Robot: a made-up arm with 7 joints.
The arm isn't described. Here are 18 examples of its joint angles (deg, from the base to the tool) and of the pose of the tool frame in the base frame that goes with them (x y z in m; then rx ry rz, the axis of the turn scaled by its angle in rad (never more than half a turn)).
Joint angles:
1: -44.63 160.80 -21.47 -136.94 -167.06 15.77 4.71
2: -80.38 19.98 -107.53 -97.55 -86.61 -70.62 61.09
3: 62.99 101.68 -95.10 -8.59 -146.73 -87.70 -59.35
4: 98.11 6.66 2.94 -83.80 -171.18 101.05 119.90
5: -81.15 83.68 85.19 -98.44 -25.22 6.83 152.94
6: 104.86 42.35 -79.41 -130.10 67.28 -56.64 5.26
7: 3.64 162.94 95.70 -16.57 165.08 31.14 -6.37
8: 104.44 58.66 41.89 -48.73 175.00 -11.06 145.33
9: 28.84 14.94 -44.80 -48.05 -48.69 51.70 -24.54
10: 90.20 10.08 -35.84 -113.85 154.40 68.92 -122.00
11: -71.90 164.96 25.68 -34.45 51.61 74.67 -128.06
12: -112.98 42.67 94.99 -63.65 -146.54 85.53 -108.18
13: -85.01 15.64 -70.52 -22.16 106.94 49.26 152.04
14: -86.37 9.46 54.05 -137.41 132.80 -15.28 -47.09
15: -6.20 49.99 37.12 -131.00 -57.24 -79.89 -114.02
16: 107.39 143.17 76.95 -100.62 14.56 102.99 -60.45
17: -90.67 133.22 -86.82 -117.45 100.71 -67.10 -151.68
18: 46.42 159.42 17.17 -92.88 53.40 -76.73 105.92
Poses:
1: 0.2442 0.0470 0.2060 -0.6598 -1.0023 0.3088
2: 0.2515 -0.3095 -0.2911 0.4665 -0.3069 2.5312
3: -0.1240 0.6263 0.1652 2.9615 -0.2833 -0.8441
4: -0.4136 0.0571 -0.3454 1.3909 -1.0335 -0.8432
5: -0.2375 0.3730 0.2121 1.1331 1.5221 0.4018
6: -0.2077 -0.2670 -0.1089 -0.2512 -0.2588 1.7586
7: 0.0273 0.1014 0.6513 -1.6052 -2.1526 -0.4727
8: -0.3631 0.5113 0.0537 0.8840 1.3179 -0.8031
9: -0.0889 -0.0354 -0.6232 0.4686 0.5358 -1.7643
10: -0.1292 -0.1317 -0.3864 -1.0871 -1.4155 0.6084
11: -0.4700 0.1438 0.4239 1.9289 -0.0549 0.0020
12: 0.3032 0.4440 0.2635 0.3035 0.6199 -0.3310
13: 0.6351 -0.1578 -0.0698 -0.7749 0.3710 2.2500
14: 0.0933 0.1703 0.2552 1.4969 1.6557 -0.3084
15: 0.2682 0.1761 0.1427 -1.3158 -0.2168 0.2910
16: 0.4239 0.0751 -0.2168 1.3782 1.1617 -1.6304
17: 0.2950 0.2617 0.1217 -2.8661 0.7995 0.5980
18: 0.4947 0.1248 -0.0269 -1.2488 -0.4271 -0.5140
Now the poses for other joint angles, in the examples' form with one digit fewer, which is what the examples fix.
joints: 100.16 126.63 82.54 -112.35 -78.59 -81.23 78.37
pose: 0.412 0.099 -0.098 -0.292 0.290 -2.326
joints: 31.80 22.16 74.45 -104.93 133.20 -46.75 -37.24
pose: -0.020 0.456 -0.087 -0.835 2.265 -1.876
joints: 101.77 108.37 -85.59 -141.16 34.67 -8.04 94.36
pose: -0.300 -0.006 0.039 -0.019 1.457 1.672
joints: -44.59 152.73 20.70 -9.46 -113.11 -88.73 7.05
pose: -0.290 0.321 0.498 1.414 0.281 -1.125
